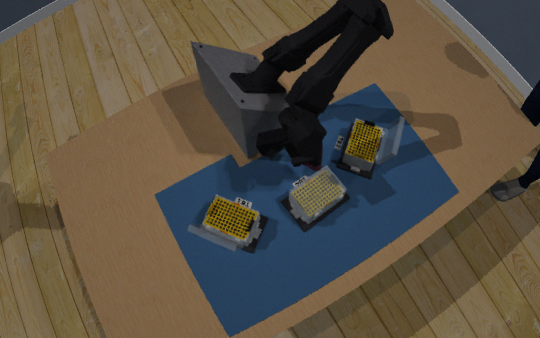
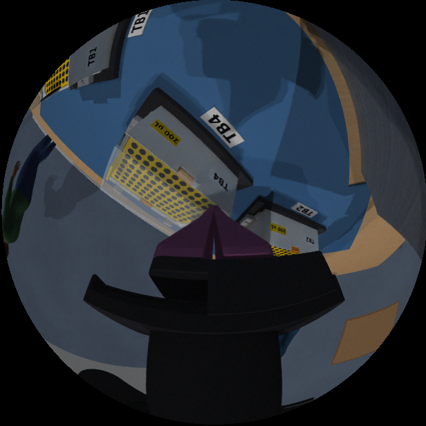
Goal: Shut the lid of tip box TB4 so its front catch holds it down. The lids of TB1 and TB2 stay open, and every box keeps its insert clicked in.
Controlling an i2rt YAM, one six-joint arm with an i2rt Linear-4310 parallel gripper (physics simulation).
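Frame: origin at the arm's base, x ahead, y left, z up, level; centimetres.
Seen in the pictures: gripper, fingertip midpoint: point(image 1: 318, 170); arm's base, origin of the base link: point(image 1: 258, 84).
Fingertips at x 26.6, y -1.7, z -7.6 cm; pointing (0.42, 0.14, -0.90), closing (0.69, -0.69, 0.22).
Observation:
Pixels of each thing's middle, then the offset from my fingertips to it. "pt": a spot on its surface instead. Level surfaces: height alone.
- Tip box TB4, body centre: point(image 1: 314, 191) dy -3.6, dx +3.1, dz -3.2 cm
- clear lid, surface spot: point(image 1: 327, 176) pt dy +0.5, dx +3.0, dz +0.5 cm
- TB1, body centre: point(image 1: 230, 217) dy -25.0, dx -4.1, dz -0.6 cm
- TB2, body centre: point(image 1: 364, 139) dy +16.7, dx +1.2, dz -0.6 cm
- blue mat, its level: dz -7.1 cm
- wooden table, its level: dz -7.4 cm
Tip box TB4 point(image 1: 312, 200) point(image 2: 170, 152) stands between the other two boxes, its yellow insert under a clear lid point(image 1: 327, 176) point(image 2: 111, 182). The lid lies over the insert; whether it is fully down is hard to tell. An orange tab point(image 2: 186, 175) shows on the label-side wall; I cannot tell whether it holds the lid. My gripper point(image 1: 314, 166) point(image 2: 213, 211) is shut and empty, above and beside TB4's label side, near its TB2 end. TB1 point(image 1: 231, 218) point(image 2: 92, 57) has its lid point(image 1: 212, 238) open. TB2 point(image 1: 363, 142) point(image 2: 295, 233) has its lid point(image 1: 393, 141) open. Both show yellow inserts.
The boxes stand on a blue mat point(image 1: 295, 265) point(image 2: 165, 45) on the wooden table point(image 1: 120, 170). A grey block point(image 1: 227, 95) point(image 2: 395, 125) stands under the arm, behind the mat. Paper labels lie beside the boxes. A person's foot point(image 1: 510, 190) shows beyond the table's right edge.

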